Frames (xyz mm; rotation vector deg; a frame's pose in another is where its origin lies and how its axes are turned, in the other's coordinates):
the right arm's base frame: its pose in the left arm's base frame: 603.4 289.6 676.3 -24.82 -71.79 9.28
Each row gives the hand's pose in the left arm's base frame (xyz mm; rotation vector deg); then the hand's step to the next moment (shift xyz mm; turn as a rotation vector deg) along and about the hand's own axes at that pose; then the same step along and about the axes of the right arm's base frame.
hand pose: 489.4 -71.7 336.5 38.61 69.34 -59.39
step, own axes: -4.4 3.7 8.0 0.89 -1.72 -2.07
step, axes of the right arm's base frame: 5.8 -5.5 -5.8 -1.53 0.99 2.17
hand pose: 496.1 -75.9 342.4 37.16 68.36 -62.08
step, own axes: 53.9 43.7 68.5 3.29 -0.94 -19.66
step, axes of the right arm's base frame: -32.5 -31.4 -86.4 -4.91 16.68 9.80
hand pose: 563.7 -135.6 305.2 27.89 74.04 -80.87
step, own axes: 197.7 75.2 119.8 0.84 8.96 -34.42
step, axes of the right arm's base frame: -188.8 -88.8 -124.7 -3.98 34.48 7.80
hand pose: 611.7 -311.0 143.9 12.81 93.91 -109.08
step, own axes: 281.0 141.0 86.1 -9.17 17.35 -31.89
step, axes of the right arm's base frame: -314.6 -83.1 19.0 -0.95 37.11 -4.89
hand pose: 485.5 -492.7 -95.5 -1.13 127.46 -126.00
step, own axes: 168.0 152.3 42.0 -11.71 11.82 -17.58
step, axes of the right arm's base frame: -202.5 2.9 110.3 -0.37 22.27 -9.48
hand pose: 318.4 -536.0 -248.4 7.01 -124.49 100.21
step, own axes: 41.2 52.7 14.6 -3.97 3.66 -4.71
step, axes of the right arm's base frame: -50.1 13.0 44.8 -0.54 6.33 -3.32
